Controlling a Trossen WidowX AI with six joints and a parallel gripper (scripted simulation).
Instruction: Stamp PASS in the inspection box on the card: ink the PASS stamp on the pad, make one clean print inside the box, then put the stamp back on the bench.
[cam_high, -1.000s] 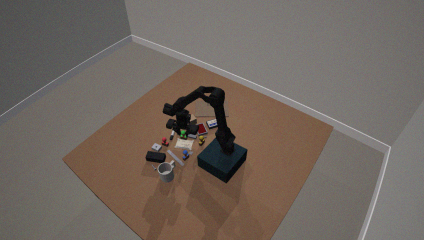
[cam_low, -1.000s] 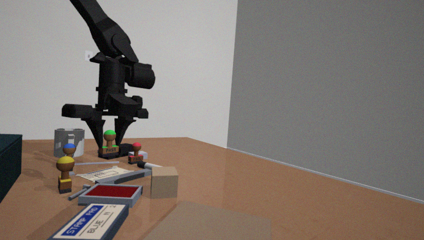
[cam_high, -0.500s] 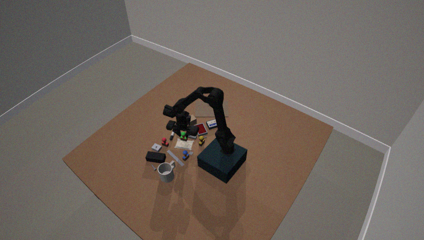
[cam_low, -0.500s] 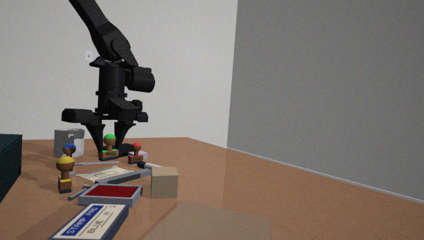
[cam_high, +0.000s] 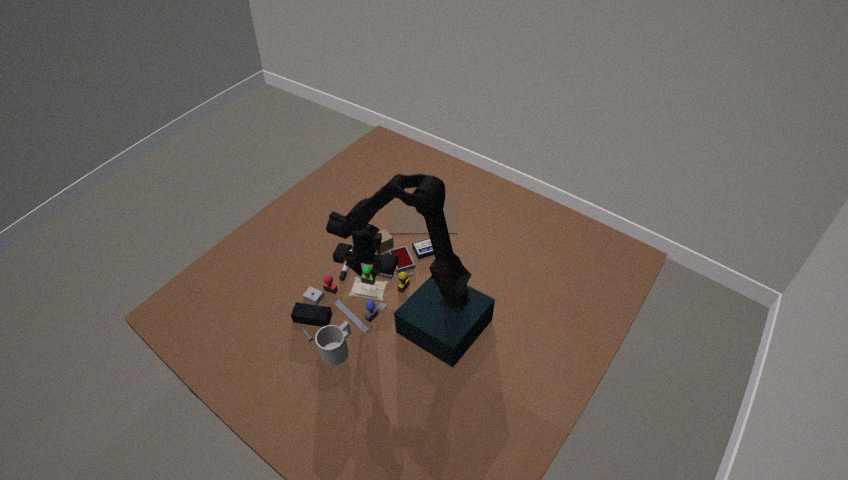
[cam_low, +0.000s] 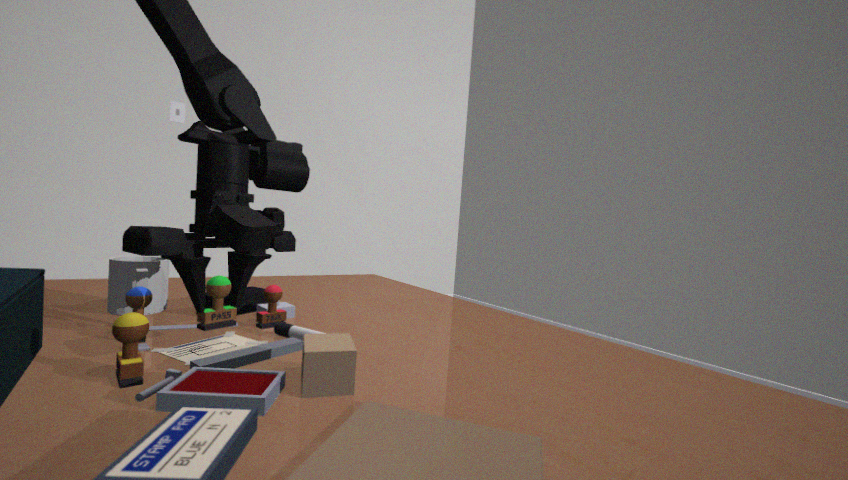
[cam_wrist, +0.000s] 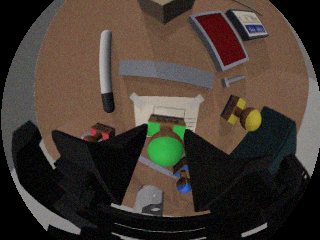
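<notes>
Now: the card 50 mm below my gripper tip and 10 mm to the left of it. From my gripper tip the other things lie so: green-knobbed stamp (right at my gripper tip); then grey bar (50 mm to the right, 40 mm below, 30 mm ahead); then yellow-knobbed stamp (80 mm behind, 70 mm to the right, 30 mm below).
</notes>
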